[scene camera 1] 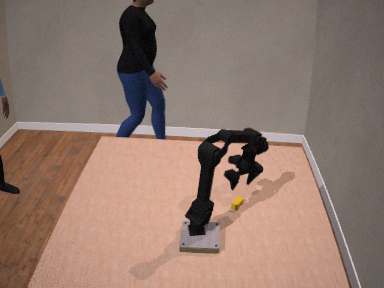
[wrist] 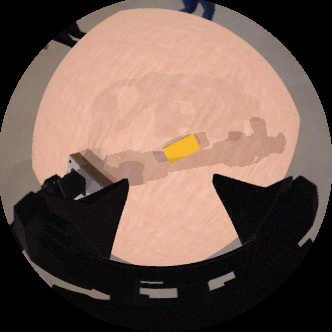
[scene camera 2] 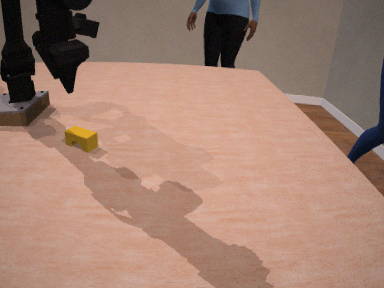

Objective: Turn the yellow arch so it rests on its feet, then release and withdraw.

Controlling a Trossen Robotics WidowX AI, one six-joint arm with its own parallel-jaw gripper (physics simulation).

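Observation:
The yellow arch [scene camera 1: 237, 203] [scene camera 2: 83, 137] [wrist: 182, 148] stands on its feet on the table, with its flat top up. In the scene camera 2 view its opening faces down, against the table top. My gripper [scene camera 1: 240, 186] [wrist: 171, 180] is open and empty. It hangs above the arch, fingers pointing down, apart from it. In the scene camera 2 view a finger shows above and behind the arch. In the wrist view the arch lies beyond the two fingertips, midway between them.
The arm's grey base plate [scene camera 1: 200, 245] [scene camera 2: 37, 107] [wrist: 90, 175] is bolted on the wooden table [scene camera 1: 125, 200] [scene camera 2: 280, 200] [wrist: 165, 50], near the arch. Shadows of the arm fall across the table around the arch. People stand beyond the table's edges.

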